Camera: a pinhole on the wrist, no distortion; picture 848 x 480 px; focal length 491.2 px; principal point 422.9 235.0 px. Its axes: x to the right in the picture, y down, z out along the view. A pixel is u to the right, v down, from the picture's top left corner.
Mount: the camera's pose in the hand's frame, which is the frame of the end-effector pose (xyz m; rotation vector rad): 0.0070 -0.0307 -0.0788 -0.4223 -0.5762 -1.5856
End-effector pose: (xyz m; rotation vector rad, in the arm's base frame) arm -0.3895 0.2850 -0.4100 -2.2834 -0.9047 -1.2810
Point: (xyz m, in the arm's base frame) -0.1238 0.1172 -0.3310
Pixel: 29 415
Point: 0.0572 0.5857 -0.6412
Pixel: 653 351
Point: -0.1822 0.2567 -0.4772
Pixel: 381 272
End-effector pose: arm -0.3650 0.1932 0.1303 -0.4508 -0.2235 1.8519
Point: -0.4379 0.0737 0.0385
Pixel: outside the picture
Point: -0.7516 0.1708 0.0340
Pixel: 76 365
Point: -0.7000 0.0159 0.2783
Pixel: 369 144
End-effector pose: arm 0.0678 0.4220 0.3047 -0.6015 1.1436 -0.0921
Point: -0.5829 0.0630 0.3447
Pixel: behind the camera
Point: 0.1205 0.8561 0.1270
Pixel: 184 248
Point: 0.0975 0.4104 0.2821
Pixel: 599 447
